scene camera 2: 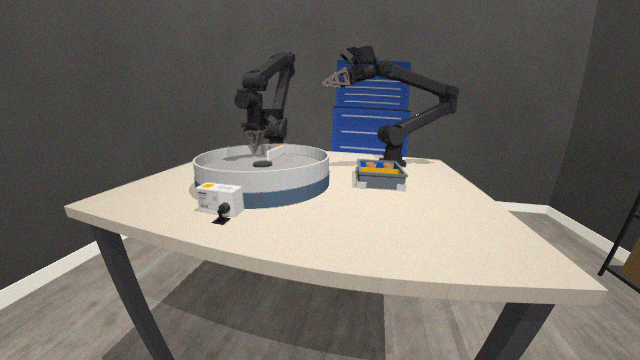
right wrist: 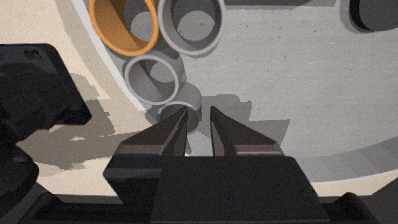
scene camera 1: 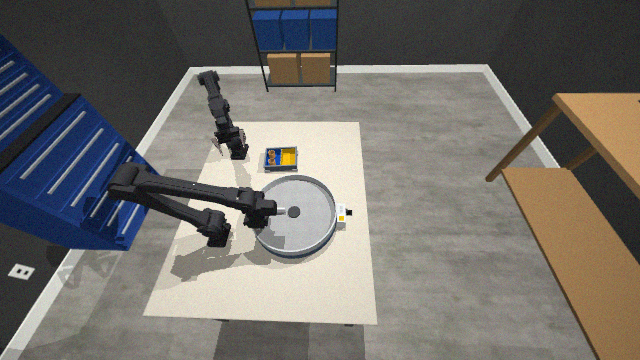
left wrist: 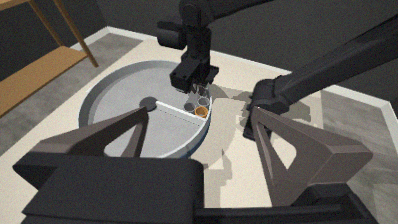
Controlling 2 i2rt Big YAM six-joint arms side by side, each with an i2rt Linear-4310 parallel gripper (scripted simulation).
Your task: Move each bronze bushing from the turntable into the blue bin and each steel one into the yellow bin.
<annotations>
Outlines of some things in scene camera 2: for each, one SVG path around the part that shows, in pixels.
A grey bin tray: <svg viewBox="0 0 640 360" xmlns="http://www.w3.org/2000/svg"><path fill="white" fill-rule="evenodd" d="M357 159L358 182L366 182L366 188L396 190L397 184L405 185L408 174L397 161ZM360 162L393 163L402 174L361 171Z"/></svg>
</annotations>
